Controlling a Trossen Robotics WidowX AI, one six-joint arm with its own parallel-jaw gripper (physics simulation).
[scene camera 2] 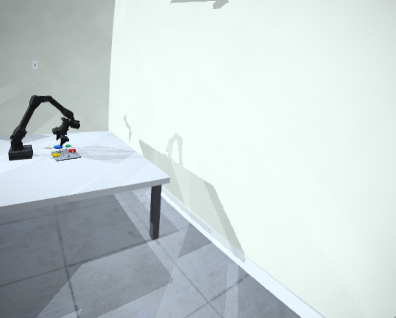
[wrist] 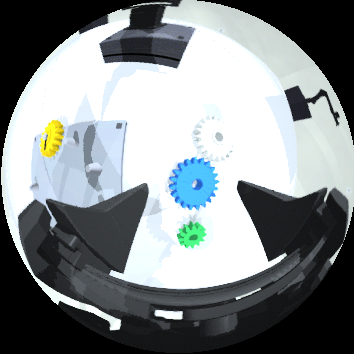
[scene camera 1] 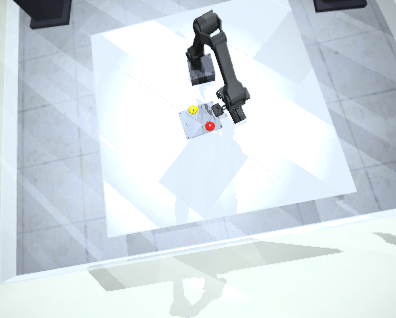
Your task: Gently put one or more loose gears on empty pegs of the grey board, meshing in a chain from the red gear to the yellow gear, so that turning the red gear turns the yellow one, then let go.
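Seen in the pictures: gripper, between the fingertips: (scene camera 2: 58,143) (wrist: 193,185); arm's base, origin of its link: (scene camera 2: 17,149) (scene camera 1: 196,64).
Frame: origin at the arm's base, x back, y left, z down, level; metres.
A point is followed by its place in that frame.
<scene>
My gripper (scene camera 1: 218,109) (scene camera 2: 64,142) @(z 0.015, x -0.252, y 0.174 m) (wrist: 193,185) @(z 0.015, x -0.252, y 0.174 m) is open and empty above the loose gears beside the grey board (scene camera 1: 192,131) @(z 0.048, x -0.380, y -0.043 m) (scene camera 2: 67,158) @(z 0.048, x -0.332, y -0.095 m) (wrist: 109,145) @(z 0.048, x -0.239, y 0.076 m). The blue gear (scene camera 2: 58,147) @(z 0.042, x -0.252, y 0.157 m) (wrist: 186,172) @(z 0.039, x -0.241, y 0.171 m) lies below the space between the fingertips. The green gear (scene camera 2: 68,146) @(z 0.048, x -0.325, y 0.193 m) (wrist: 192,235) @(z 0.050, x -0.325, y 0.216 m) and white gear (wrist: 204,139) @(z 0.041, x -0.194, y 0.181 m) lie on either side of it. The yellow gear (scene camera 1: 193,109) @(z 0.029, x -0.258, y -0.030 m) (scene camera 2: 56,155) @(z 0.036, x -0.257, y -0.054 m) (wrist: 52,139) @(z 0.033, x -0.254, y -0.014 m) and red gear (scene camera 1: 210,126) @(z 0.031, x -0.365, y 0.060 m) (scene camera 2: 72,150) sit on the board. The red gear is hidden in the wrist view. A bare peg (wrist: 94,168) @(z 0.033, x -0.268, y 0.074 m) stands on the board.
The arm's dark base (scene camera 1: 202,76) @(z 0.000, x -0.080, y 0.031 m) (scene camera 2: 20,152) @(z 0.006, x -0.028, y -0.043 m) (wrist: 142,47) @(z 0.022, x -0.083, y 0.043 m) stands on the white table (scene camera 1: 140,165) @(z 0.056, x -0.556, y -0.346 m) (scene camera 2: 120,170) @(z 0.056, x -0.659, y -0.354 m), behind the board and loose gears. A dark table leg (scene camera 2: 155,212) shows below one table corner.
</scene>
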